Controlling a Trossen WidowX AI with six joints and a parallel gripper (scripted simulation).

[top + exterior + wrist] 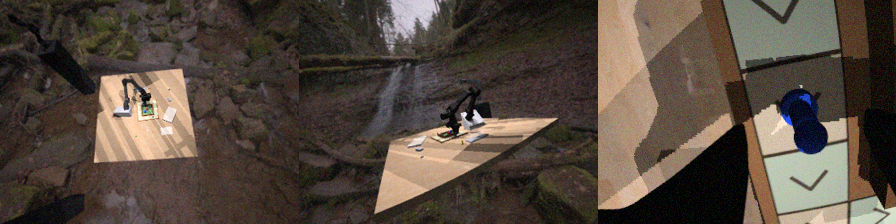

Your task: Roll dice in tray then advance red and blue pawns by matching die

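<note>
Now: gripper tip right at the blue pawn.
</note>
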